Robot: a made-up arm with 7 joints.
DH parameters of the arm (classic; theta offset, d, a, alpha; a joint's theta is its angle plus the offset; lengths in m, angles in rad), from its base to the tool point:
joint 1: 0 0.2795 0 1.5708
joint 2: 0 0.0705 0 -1.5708
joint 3: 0 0.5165 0.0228 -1.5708
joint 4: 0 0.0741 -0.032 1.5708
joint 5: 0 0.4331 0 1.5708
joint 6: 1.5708 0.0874 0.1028 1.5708
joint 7: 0 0.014 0 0
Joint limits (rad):
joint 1: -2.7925..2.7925
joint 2: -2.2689..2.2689
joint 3: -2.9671..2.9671
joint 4: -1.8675..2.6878
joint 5: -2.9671..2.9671
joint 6: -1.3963..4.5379
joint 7: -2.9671..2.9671
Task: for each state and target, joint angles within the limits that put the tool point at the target. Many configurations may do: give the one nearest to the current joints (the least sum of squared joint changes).
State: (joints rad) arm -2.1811 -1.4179 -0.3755 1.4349 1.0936 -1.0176 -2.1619
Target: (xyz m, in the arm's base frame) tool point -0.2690 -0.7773 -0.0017
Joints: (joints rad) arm -1.8358 -1.3040 -0.2286 0.9806 1.1850 -0.9146 -2.1619
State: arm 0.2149 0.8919 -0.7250 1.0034 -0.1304 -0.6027 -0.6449
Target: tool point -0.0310 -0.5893 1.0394
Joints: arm 0.6663 0.7609 -0.9462 0.9281 -0.1648 -0.4639 -0.6449
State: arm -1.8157 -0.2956 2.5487 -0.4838 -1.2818 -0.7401 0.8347
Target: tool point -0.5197 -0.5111 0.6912
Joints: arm -1.9402 -0.4906 2.5527 -1.0450 -1.3736 -0.8314 0.8347
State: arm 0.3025 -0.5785 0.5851 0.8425 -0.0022 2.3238 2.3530
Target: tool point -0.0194 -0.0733 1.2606
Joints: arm 0.3098 0.0488 0.5771 0.2912 -0.1375 1.6202 2.3530
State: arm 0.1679 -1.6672 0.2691 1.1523 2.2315 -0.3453 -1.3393
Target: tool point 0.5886 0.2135 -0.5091
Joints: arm 0.1747 -2.1517 0.0506 0.6080 2.3324 -0.2405 -1.3393
